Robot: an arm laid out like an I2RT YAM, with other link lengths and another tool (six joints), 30 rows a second.
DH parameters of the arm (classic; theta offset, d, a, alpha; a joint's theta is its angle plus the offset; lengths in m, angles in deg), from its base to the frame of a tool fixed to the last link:
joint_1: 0 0.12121 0.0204 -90
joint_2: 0 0 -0.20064 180
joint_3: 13.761 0 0.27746 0
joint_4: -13.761 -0.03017 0.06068 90
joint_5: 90 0.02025 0 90
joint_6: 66 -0.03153 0.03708 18.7
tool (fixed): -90 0.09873 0 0
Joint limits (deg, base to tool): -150..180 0..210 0..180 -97..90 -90..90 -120..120
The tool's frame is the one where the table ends.
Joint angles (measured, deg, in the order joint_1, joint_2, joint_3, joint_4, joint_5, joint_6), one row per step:
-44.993, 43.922, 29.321, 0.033, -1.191, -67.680
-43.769, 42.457, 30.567, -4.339, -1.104, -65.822
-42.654, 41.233, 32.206, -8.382, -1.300, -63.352
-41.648, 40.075, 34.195, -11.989, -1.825, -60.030
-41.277, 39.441, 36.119, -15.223, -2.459, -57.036
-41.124, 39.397, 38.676, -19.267, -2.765, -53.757
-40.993, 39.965, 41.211, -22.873, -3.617, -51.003
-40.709, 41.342, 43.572, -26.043, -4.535, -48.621
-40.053, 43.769, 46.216, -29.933, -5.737, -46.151
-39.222, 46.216, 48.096, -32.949, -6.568, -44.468
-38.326, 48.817, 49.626, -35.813, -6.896, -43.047
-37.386, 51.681, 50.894, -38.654, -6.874, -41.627
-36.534, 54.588, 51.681, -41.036, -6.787, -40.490
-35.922, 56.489, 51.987, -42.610, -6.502, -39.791
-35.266, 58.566, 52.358, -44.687, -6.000, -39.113
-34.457, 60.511, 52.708, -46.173, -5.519, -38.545
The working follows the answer.
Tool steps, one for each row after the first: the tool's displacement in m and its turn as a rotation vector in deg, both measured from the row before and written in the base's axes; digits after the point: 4 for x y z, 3 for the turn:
0.0001, 0.0065, 0.0047, 2.451, -0.023, 0.647
-0.0004, 0.0060, 0.0065, 2.607, -0.760, 0.588
-0.0011, 0.0058, 0.0088, 2.834, -1.822, 0.500
-0.0023, 0.0034, 0.0069, 2.800, -1.423, 0.038
-0.0033, 0.0024, 0.0068, 3.451, -0.905, -0.639
-0.0015, 0.0019, 0.0052, 3.343, -0.536, -0.050
0.0009, 0.0011, 0.0019, 3.466, 0.116, 0.213
0.0037, 0.0014, -0.0021, 4.608, 1.192, 0.674
0.0048, 0.0015, -0.0049, 3.838, 1.707, 0.737
0.0047, 0.0014, -0.0071, 3.630, 2.344, 0.401
0.0045, 0.0014, -0.0096, 3.703, 2.957, 0.069
0.0043, 0.0012, -0.0117, 3.416, 3.233, 0.035
0.0022, 0.0013, -0.0087, 2.149, 2.454, -0.083
0.0014, 0.0018, -0.0095, 2.296, 3.099, -0.182
0.0023, 0.0021, -0.0080, 1.763, 2.596, 0.068

Tool pose at each row, in the base's axes (x y z in m, rotation vector in deg; rounded; the steps above come from the unrounded poses):
0.1918, -0.1984, 0.2374, 97.789, -37.530, 104.141
0.1919, -0.1919, 0.2421, 99.759, -39.557, 104.503
0.1915, -0.1859, 0.2486, 101.192, -42.109, 105.518
0.1904, -0.1800, 0.2574, 101.823, -45.410, 107.509
0.1881, -0.1767, 0.2644, 102.370, -48.921, 108.764
0.1848, -0.1742, 0.2712, 103.140, -53.511, 108.922
0.1833, -0.1723, 0.2764, 104.551, -57.472, 108.970
0.1842, -0.1712, 0.2783, 106.715, -61.210, 108.345
0.1879, -0.1698, 0.2762, 110.667, -65.610, 106.381
0.1927, -0.1683, 0.2713, 114.585, -68.942, 103.807
0.1974, -0.1669, 0.2641, 118.430, -72.100, 100.157
0.2018, -0.1654, 0.2545, 122.252, -75.390, 95.369
0.2061, -0.1642, 0.2428, 125.883, -78.231, 90.084
0.2083, -0.1630, 0.2340, 128.169, -79.940, 86.065
0.2097, -0.1611, 0.2246, 130.608, -81.649, 81.011
0.2120, -0.1590, 0.2165, 132.680, -82.643, 76.828

